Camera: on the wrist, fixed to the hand. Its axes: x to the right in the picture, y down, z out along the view.
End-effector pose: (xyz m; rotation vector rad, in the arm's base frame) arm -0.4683 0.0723 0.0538 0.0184 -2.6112 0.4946
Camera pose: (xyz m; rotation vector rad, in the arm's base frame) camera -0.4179 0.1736 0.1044 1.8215 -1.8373 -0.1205
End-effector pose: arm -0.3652 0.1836 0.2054 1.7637 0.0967 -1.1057
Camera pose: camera -0.2728 0.2311 0.2731 1.4606 1.6202 -2.1373
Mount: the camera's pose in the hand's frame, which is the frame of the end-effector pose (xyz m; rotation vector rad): -0.0139 0.0724 -0.0997 -0.0127 -0.0584 -1.5535
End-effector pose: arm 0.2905 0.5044 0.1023 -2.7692 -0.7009 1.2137
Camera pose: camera 0.3808 0.4479 0.1658 -1.2555 -2.1190 0.7725
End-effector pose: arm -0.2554 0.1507 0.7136 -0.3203 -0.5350 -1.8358
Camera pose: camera -0.1780 0.0928 0.6359 -0.1107 0.7699 2.7305
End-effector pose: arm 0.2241 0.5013 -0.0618 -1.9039 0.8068 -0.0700
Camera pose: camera 0.1384 0.4121 -0.0701 -2.0805 -0.8523 -0.9232
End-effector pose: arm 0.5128 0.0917 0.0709 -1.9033 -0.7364 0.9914
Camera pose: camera 0.5986 0.0060 0.0452 -0.7703 -1.7767 0.0104
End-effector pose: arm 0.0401 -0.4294 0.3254 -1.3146 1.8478 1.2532
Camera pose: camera -0.0134 -0.5073 0.4057 -1.9492 0.3267 0.3764
